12 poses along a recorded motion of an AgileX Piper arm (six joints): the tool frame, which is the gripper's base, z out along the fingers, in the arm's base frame.
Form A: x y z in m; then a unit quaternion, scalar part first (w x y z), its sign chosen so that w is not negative.
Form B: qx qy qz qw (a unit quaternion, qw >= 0); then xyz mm. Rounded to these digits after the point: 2 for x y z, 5 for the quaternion.
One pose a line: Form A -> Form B
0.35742 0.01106 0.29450 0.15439 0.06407 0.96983 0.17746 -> 0.06407 0.96983 0.17746 0.15439 357.42 11.06 294.50
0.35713 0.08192 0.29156 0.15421 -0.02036 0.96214 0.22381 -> -0.02036 0.96214 0.22381 0.15421 357.13 81.92 291.56
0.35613 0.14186 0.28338 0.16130 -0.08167 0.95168 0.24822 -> -0.08167 0.95168 0.24822 0.16130 356.13 141.86 283.38
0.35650 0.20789 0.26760 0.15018 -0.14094 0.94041 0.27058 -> -0.14094 0.94041 0.27058 0.15018 356.50 207.89 267.60
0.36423 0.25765 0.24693 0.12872 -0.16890 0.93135 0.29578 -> -0.16890 0.93135 0.29578 0.12872 364.23 257.65 246.93
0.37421 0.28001 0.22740 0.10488 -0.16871 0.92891 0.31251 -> -0.16871 0.92891 0.31251 0.10488 374.21 280.01 227.40
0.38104 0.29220 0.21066 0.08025 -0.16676 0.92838 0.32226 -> -0.16676 0.92838 0.32226 0.08025 381.04 292.20 210.66
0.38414 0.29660 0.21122 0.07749 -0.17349 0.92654 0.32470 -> -0.17349 0.92654 0.32470 0.07749 384.14 296.60 211.22
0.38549 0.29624 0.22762 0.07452 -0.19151 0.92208 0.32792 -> -0.19151 0.92208 0.32792 0.07452 385.49 296.24 227.62
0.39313 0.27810 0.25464 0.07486 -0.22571 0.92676 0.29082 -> -0.22571 0.92676 0.29082 0.07486 393.13 278.10 254.64
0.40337 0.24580 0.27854 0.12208 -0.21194 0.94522 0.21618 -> -0.21194 0.94522 0.21618 0.12208 403.37 245.80 278.54
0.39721 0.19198 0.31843 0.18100 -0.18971 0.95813 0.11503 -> -0.18971 0.95813 0.11503 0.18100 397.21 191.98 318.43
